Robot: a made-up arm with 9 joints.
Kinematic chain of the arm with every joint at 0, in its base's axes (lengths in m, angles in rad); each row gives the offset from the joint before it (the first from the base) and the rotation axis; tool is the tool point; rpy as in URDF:
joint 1: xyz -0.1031 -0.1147 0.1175 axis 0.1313 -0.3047 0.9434
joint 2: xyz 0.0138 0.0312 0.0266 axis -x
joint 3: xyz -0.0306 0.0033 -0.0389 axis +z
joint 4: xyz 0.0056 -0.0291 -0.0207 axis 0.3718 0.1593 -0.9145
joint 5: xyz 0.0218 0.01 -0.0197 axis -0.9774 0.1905 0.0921
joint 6: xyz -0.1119 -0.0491 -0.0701 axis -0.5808 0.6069 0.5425
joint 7: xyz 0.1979 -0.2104 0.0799 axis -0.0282 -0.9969 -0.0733
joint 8: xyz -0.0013 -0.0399 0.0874 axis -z
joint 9: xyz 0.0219 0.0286 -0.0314 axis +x
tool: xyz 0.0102 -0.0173 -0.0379 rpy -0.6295 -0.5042 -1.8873
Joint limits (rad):
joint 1: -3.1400..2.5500
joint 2: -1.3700..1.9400
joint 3: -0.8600..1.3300
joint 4: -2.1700..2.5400
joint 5: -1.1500..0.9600
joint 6: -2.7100..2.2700
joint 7: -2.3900..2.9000
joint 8: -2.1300..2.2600
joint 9: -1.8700..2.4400
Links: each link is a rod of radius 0.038 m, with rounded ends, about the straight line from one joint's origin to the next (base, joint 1, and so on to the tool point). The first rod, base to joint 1, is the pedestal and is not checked.
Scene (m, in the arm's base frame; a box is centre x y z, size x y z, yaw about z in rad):
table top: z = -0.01
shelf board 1: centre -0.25 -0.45 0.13 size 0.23 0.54 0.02 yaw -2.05
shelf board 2: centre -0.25 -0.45 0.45 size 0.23 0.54 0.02 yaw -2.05
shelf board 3: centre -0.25 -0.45 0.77 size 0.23 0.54 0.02 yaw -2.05
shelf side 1: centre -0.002 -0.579 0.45 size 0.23 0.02 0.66 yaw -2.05
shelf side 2: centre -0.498 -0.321 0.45 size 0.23 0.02 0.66 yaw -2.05
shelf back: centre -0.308 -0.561 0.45 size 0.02 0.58 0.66 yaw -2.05
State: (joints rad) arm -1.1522 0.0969 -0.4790 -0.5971 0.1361 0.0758 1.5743 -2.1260 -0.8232
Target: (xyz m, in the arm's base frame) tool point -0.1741 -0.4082 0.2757
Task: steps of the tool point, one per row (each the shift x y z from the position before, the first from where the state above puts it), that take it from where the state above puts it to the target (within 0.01 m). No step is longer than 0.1 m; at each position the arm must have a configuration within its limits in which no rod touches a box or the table.
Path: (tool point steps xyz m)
1: 0.0101 -0.0368 0.0284
2: 0.0178 -0.0451 0.0170
3: 0.0292 -0.0486 0.0056

